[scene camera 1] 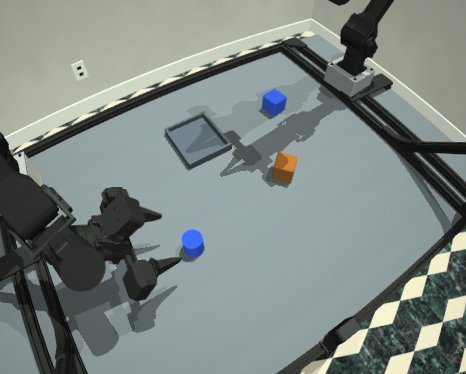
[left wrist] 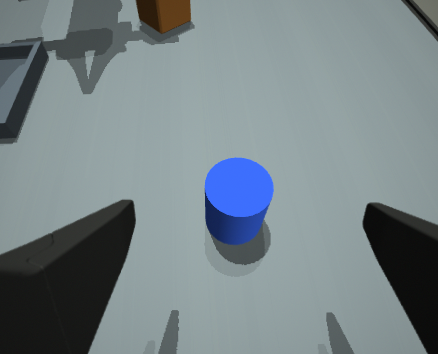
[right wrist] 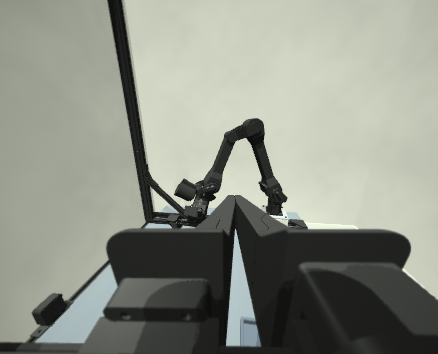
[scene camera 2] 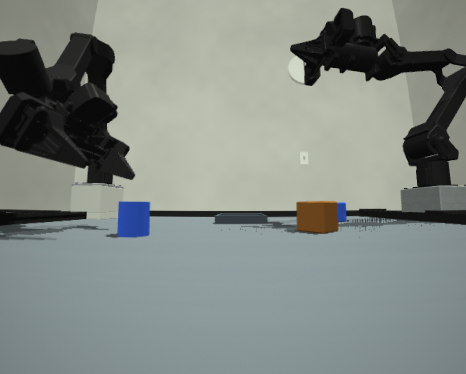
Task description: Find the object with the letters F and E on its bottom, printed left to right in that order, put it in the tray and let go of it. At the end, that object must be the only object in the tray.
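Frame: origin at the left arm's base, x ahead, y left, z up, level; centimetres.
Where they show: left gripper, fingertip midpoint: [scene camera 1: 170,237] [left wrist: 250,212] [scene camera 2: 113,172]; right gripper, fingertip midpoint: [right wrist: 234,201] [scene camera 2: 290,48]; left arm's base at its link origin: [right wrist: 273,211] [scene camera 2: 99,185]; right arm's base at its link origin: [scene camera 1: 351,66] [scene camera 2: 434,187].
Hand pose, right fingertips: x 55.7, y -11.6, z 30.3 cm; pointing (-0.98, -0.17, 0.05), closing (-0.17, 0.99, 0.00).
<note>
Things, the pixels of their top centre, and the offset from my right fingertips.
- blue cylinder at its top centre: [left wrist: 239,185] [scene camera 2: 134,201] [scene camera 1: 192,239] dx -24.9, dy -17.5, dz -35.9 cm
- orange block at its top centre: [scene camera 2: 316,201] [scene camera 1: 286,161] dx +0.4, dy -10.8, dz -35.8 cm
- blue cube at its top centre: [scene camera 1: 275,96] [scene camera 2: 332,202] dx +10.1, dy +8.0, dz -35.8 cm
- tray at its top centre: [scene camera 1: 197,136] [scene camera 2: 240,214] dx -12.3, dy +7.2, dz -38.5 cm
A blue cylinder [scene camera 1: 192,243] [scene camera 2: 134,219] [left wrist: 239,187] stands upright on the table. My left gripper [scene camera 1: 170,237] [scene camera 2: 110,171] [left wrist: 250,212] is open and empty, above the table and back from the cylinder, its fingers wide apart. An orange block [scene camera 1: 285,167] [scene camera 2: 317,217] [left wrist: 167,15] stands right of the tray. A blue cube [scene camera 1: 274,102] [scene camera 2: 342,212] stands farther back, partly behind the orange block in scene camera 2. The tray [scene camera 1: 211,156] [scene camera 2: 241,219] [left wrist: 30,95] is empty. No bottom letters show. My right gripper [scene camera 2: 295,49] [right wrist: 234,201] is shut and empty, high above the table.
Black frame rails [scene camera 1: 150,101] edge the table. The right arm's grey base [scene camera 1: 345,80] [scene camera 2: 425,199] stands at the back right in scene camera 1. A dark bracket [scene camera 1: 341,334] sits on the near rail. The right arm's shadow falls between tray, orange block and blue cube.
</note>
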